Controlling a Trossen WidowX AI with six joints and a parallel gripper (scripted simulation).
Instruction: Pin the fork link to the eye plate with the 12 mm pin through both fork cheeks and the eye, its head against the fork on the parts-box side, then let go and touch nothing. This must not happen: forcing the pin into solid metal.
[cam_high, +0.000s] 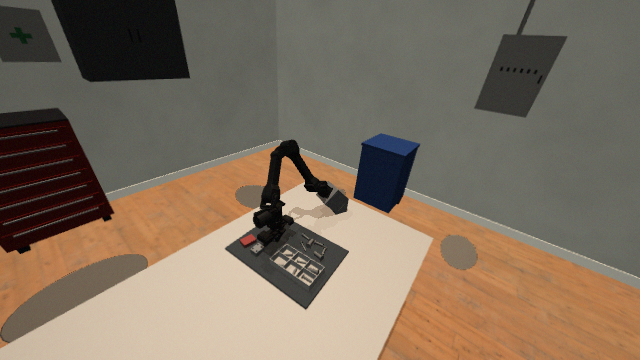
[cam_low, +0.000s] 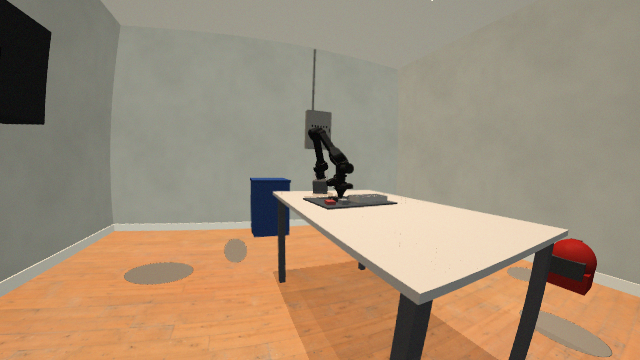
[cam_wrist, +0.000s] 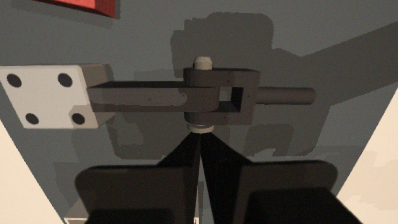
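Right now my hand is 10 mm short of the eye plate, 30 mm to the left of it and 30 mm above it. Round my hand: fork link: 20 mm behind, 30 mm to the right, 30 mm below; then dark mat: 70 mm to the left, 50 mm below; then grey block: 90 mm ahead, 30 mm to the right, 20 mm below.
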